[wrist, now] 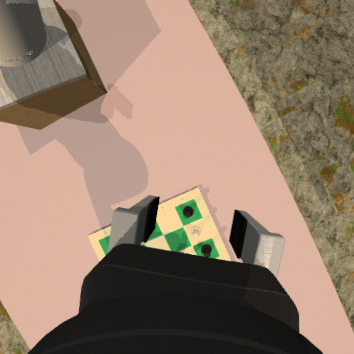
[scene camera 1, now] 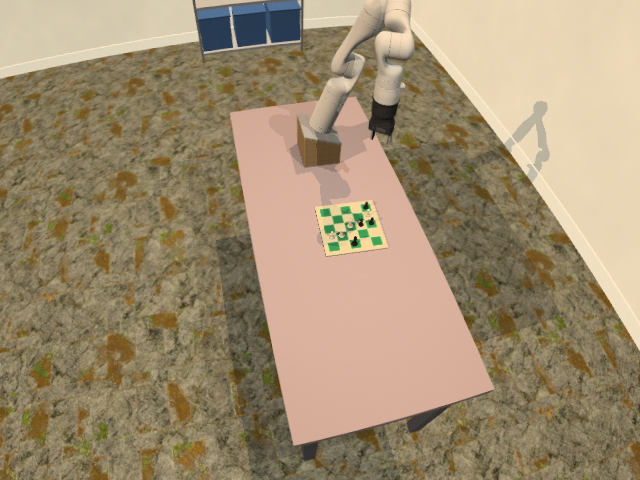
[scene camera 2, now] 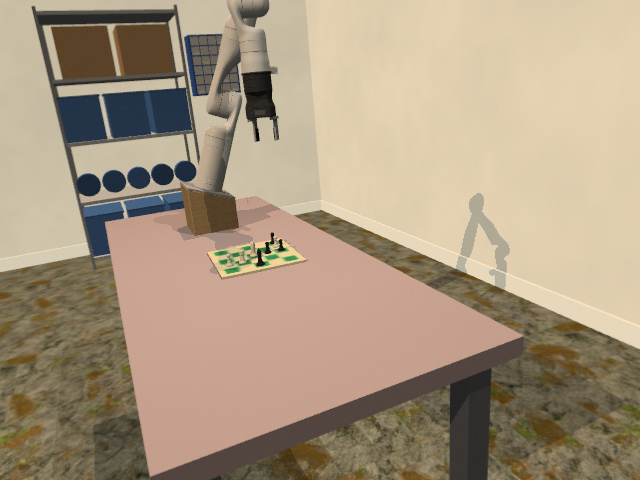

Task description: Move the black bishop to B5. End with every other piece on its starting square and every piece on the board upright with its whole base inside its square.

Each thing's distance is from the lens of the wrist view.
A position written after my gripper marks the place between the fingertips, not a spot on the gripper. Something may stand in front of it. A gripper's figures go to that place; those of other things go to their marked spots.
my gripper [wrist: 194, 218]: 0.18 m
chessboard [wrist: 172, 228]: 0.48 m
